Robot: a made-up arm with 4 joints. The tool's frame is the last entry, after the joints. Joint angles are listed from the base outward.
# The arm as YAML. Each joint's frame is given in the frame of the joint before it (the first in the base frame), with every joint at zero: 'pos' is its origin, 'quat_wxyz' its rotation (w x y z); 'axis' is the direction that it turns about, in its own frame. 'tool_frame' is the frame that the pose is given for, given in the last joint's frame.
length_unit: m
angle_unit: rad
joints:
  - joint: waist
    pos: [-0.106, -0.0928, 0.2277]
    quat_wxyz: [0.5, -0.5, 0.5, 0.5]
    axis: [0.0, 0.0, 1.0]
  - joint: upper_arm
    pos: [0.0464, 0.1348, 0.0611]
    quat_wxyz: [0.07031, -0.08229, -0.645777, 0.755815]
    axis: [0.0, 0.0, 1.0]
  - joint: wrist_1
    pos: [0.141, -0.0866, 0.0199]
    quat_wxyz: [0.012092, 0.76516, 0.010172, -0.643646]
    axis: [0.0, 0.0, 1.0]
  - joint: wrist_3
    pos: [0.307, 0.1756, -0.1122]
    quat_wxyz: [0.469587, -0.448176, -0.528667, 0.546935]
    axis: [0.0, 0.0, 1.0]
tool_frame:
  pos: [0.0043, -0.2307, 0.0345]
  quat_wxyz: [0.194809, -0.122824, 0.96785, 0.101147]
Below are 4 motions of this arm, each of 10 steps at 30 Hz.
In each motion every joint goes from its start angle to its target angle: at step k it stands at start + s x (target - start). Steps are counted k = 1, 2, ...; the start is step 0. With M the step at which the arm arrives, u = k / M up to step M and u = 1 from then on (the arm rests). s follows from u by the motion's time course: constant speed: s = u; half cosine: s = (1 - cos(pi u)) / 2; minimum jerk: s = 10 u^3 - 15 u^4 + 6 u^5.
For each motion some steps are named. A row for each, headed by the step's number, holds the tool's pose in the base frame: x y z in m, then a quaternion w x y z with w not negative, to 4 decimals.
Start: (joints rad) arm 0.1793 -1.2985 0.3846 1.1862
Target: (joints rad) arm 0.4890 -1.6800 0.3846 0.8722
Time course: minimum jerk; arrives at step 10
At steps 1, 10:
1: -0.3350 0.3006 -0.2461 0.1797 0.4819 -0.6071 -0.6056
10: -0.4779 0.0528 -0.2176 0.3828 0.2870 -0.7573 -0.4445

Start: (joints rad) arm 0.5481 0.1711 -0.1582 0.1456
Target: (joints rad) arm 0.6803 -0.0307 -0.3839 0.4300
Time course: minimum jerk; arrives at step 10
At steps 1, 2, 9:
1: -0.5162 0.1493 0.4912 0.4420 0.2745 -0.1880 -0.8330
2: -0.5167 0.1500 0.4931 0.4437 0.2744 -0.1827 -0.8333
9: -0.5228 0.1533 0.5389 0.4750 0.2540 -0.0702 -0.8396

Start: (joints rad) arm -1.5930 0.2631 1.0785 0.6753
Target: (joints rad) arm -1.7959 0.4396 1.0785 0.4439
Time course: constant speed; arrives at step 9
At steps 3, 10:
3: -0.2720 0.3999 0.1153 0.3654 -0.8308 0.0348 0.4183
10: -0.2721 0.3662 0.0560 0.3243 -0.8467 0.0457 0.4193

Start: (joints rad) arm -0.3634 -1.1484 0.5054 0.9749
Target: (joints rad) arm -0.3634 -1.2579 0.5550 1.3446
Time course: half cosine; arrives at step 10
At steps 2, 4, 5, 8, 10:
2: -0.0495 0.3255 -0.2441 0.0503 -0.6013 0.6531 0.4576
4: -0.0321 0.3345 -0.2444 0.0567 -0.6299 0.6295 0.4514
5: -0.0220 0.3400 -0.2443 0.0600 -0.6473 0.6144 0.4471
8: 0.0019 0.3541 -0.2430 0.0665 -0.6916 0.5734 0.4341
10: 0.0070 0.3573 -0.2426 0.0675 -0.7018 0.5634 0.4307

